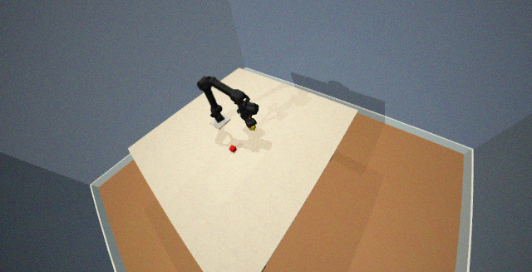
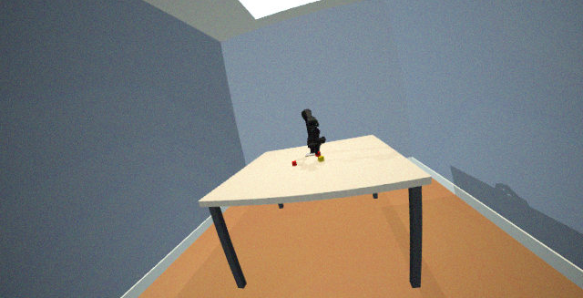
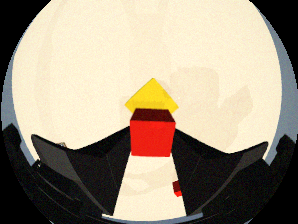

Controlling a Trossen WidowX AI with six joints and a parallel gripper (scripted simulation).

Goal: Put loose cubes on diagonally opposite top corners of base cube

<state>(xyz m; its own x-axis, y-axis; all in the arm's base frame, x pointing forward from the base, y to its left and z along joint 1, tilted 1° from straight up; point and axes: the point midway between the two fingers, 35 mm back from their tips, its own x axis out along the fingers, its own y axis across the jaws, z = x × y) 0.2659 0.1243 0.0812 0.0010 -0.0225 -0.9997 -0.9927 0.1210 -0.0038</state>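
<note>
The yellow cube is 40 mm below my gripper tip and 20 mm to the left of it.
</note>
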